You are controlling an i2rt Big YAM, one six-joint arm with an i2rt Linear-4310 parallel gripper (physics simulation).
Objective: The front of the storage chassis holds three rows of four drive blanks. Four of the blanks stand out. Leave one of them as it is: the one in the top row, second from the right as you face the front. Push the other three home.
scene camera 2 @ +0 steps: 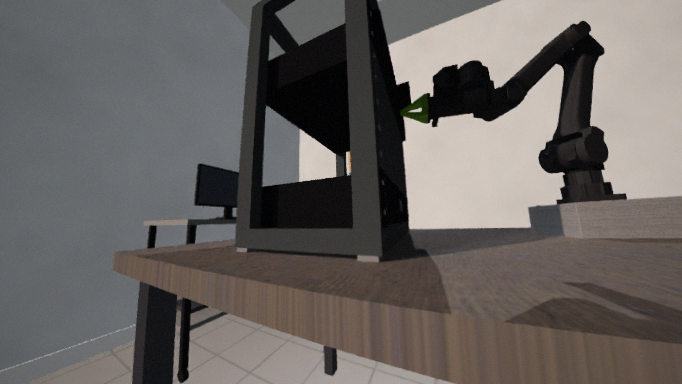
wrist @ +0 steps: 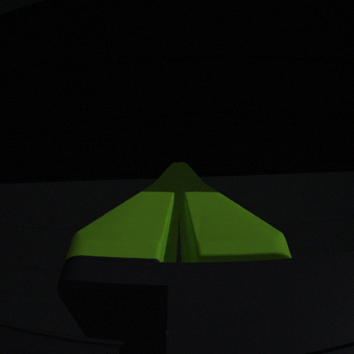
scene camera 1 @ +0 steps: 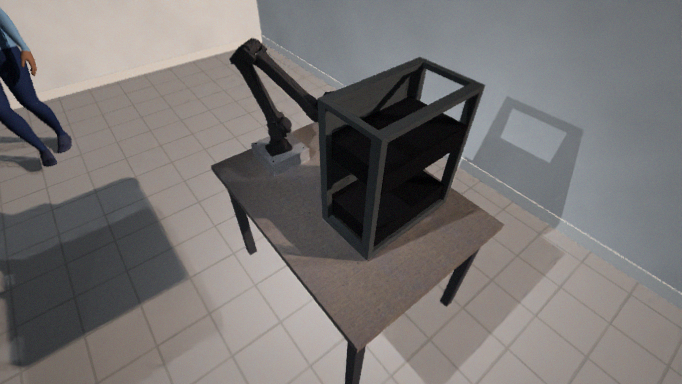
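Where they show: gripper, fingertip midpoint: (scene camera 2: pixel 400 113); arm's base at its link origin: (scene camera 2: pixel 587 203) (scene camera 1: pixel 279 148).
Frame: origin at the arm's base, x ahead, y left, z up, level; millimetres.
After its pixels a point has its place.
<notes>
The storage chassis (scene camera 1: pixel 376 195) @(x 755, y 57, z 300 mm) (scene camera 2: pixel 364 150) @(x 399, y 501, z 79 mm) is a tall dark frame standing upright on the table; its front faces the arm. In the scene camera 2 view a dark block, seemingly a drive blank (scene camera 2: pixel 404 92) @(x 390, y 236, z 336 mm), stands out from the upper front. A lower dark part also juts out below it. Which columns they belong to I cannot tell. My gripper (scene camera 2: pixel 402 113) @(x 409, y 229, z 281 mm) (wrist: pixel 178 174) is shut and empty, its green tips pointing at the chassis front, at or very near the protruding parts. Contact is unclear. The wrist view is very dark, and separate blanks are hard to make out. Scene camera 1 hides the gripper behind the chassis.
The arm base (scene camera 1: pixel 282 155) @(x 59, y -6, z 0 mm) stands on the table (scene camera 1: pixel 310 240) @(x 548, y -98, z -78 mm) (scene camera 2: pixel 300 295) @(x 407, y 620, z -83 mm) on the front side of the chassis. A monitor (scene camera 2: pixel 216 185) stands on another desk in the background. A person (scene camera 1: pixel 25 100) is at the far left, away from the table.
</notes>
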